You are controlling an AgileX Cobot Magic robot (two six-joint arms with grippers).
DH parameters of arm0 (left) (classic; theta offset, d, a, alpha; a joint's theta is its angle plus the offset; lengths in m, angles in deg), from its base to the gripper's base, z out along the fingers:
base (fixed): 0 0 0 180
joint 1: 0 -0.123 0 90
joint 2: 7.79 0 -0.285 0
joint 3: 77.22 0 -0.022 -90
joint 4: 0 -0.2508 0 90
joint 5: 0 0 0.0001 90
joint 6: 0 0.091 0 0
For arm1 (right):
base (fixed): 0 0 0 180
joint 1: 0 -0.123 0 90
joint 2: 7.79 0 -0.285 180
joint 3: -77.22 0 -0.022 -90
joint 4: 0 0.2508 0 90
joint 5: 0 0 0.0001 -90
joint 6: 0 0.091 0 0
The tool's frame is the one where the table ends.
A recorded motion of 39 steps. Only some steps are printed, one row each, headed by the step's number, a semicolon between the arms.
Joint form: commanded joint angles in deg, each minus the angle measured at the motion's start. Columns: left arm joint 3, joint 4, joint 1, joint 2, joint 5, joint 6; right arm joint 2, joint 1, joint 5, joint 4, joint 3, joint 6.
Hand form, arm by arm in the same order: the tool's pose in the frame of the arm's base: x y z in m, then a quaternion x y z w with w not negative. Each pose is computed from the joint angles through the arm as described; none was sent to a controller.
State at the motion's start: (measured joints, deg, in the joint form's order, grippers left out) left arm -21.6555 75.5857 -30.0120 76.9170 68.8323 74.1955; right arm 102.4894 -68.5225 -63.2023 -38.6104 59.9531 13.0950
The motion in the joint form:
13: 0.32 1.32 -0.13 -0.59 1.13 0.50; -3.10 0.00 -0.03 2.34 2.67 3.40
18: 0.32 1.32 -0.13 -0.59 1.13 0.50; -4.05 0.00 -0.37 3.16 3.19 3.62
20: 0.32 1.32 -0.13 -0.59 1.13 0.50; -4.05 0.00 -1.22 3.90 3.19 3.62
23: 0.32 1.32 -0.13 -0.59 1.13 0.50; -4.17 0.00 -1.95 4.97 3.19 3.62
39: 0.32 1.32 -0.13 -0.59 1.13 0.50; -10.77 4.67 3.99 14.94 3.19 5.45
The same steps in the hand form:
13: 0.1750 0.0053 0.1922 -0.04345 0.83532 -0.47104 0.28013; 0.1580 0.2701 0.2047 -0.55318 0.78648 -0.22821 0.15285
18: 0.1750 0.0053 0.1922 -0.04345 0.83532 -0.47104 0.28013; 0.1570 0.2699 0.2113 -0.54600 0.79314 -0.21896 0.15768
20: 0.1750 0.0053 0.1922 -0.04345 0.83532 -0.47104 0.28013; 0.1559 0.2686 0.2110 -0.54235 0.79678 -0.22058 0.14946
23: 0.1750 0.0053 0.1922 -0.04345 0.83532 -0.47104 0.28013; 0.1544 0.2674 0.2111 -0.53798 0.80171 -0.21904 0.14097
39: 0.1750 0.0053 0.1922 -0.04345 0.83532 -0.47104 0.28013; 0.1603 0.2552 0.2396 -0.46271 0.86536 -0.09678 0.16642

